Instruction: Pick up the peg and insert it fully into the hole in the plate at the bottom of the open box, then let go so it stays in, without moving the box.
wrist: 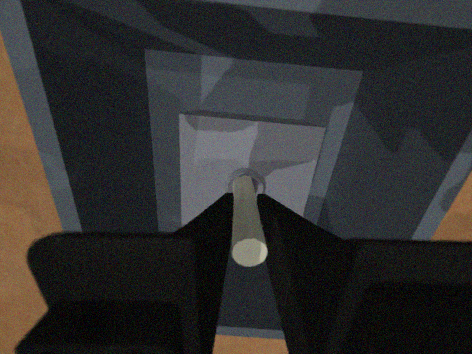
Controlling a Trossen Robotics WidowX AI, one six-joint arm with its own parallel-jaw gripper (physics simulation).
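Places are measured from the arm's base along level axes (x ahead, y left, z up), in centimetres.
Where they show: gripper, fingertip midpoint: (244, 200).
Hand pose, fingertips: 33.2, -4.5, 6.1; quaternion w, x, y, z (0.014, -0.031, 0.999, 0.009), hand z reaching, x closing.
Note:
Things, the pixels of their top centre, and the offset from my fingertips, as dx, dy, dz. "spot": a spot on its surface instead. Level surfaces: height alone.
- hole at a spot on its surface: (261, 184) spot: -1.2, -0.1, -2.3
- light grey plate at its top centre: (245, 189) -0.1, +0.3, -2.2
- open blue-grey box at a spot on its surface: (52, 165) spot: +8.9, -1.7, +1.5
- orange-brown table top at its surface level: dz -8.3
My gripper (244, 200) is shut on the pale, round peg (246, 215), which stands roughly upright between the black fingers. The peg's near end faces the camera and its far end points down to the hole (261, 184) in the light grey plate (215, 145). The far end overlaps the hole's ring in the wrist view; whether its tip is inside the hole or above it, I cannot tell. The plate lies on the bottom of the open blue-grey box (52, 165). The fingers hide the plate's near part.
The box's dark inner walls slope around the plate on all sides, with the rim showing at left, right, far and near sides. Shadows fall across the box floor and plate. An orange-brown table top (20, 200) shows outside the box at the left, right and near side.

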